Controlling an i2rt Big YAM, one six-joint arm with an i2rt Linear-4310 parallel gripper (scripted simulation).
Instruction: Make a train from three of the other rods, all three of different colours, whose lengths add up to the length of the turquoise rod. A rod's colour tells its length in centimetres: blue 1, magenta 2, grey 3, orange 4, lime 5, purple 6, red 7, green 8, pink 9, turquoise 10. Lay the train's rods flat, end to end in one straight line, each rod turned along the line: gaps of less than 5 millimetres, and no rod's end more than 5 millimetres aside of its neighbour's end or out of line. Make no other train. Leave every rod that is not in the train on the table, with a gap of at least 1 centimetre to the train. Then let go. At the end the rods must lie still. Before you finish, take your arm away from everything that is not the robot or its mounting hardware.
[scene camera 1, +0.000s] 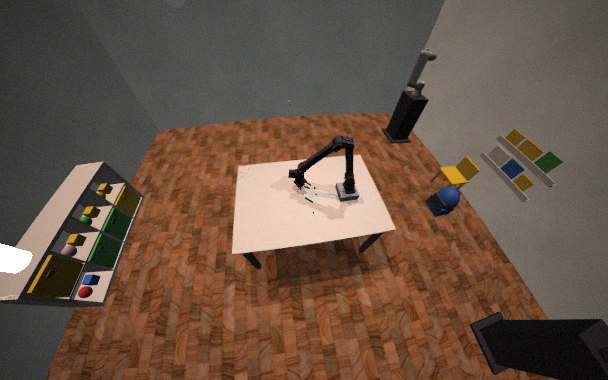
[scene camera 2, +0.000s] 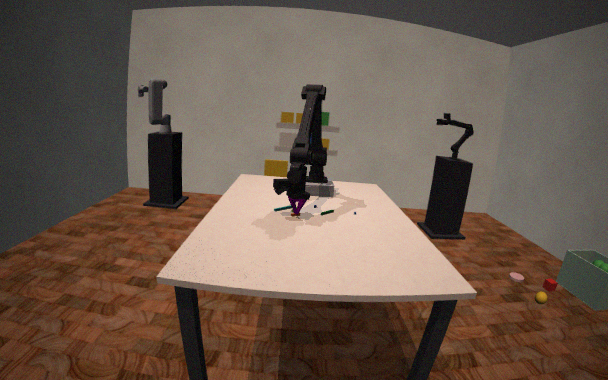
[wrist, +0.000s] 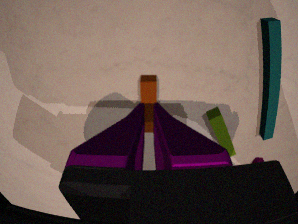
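My gripper (wrist: 149, 110) is there for me to see, and so is an orange rod (wrist: 148, 83).
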